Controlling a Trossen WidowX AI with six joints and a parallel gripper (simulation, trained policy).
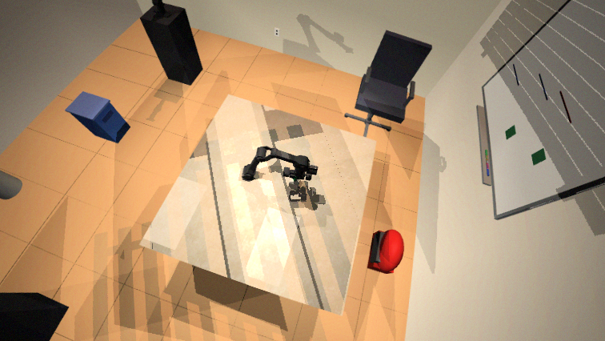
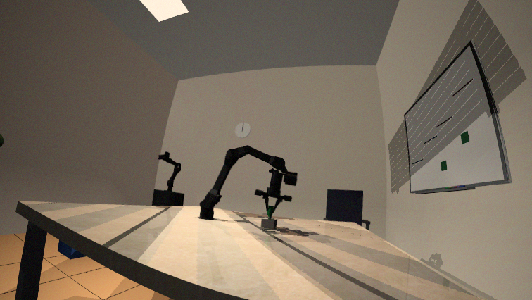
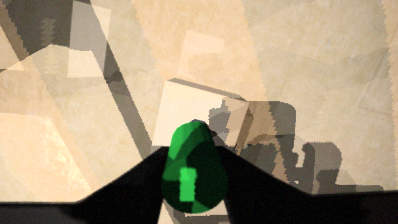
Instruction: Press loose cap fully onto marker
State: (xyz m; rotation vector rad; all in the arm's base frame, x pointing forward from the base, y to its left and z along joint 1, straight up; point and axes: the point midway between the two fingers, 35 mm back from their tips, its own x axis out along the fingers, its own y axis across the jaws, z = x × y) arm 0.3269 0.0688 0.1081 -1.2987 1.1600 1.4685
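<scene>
The green marker lies right at my gripper tip. The rest, counted from my gripper tip: green cap (10 mm above); then holder block (50 mm below).
</scene>
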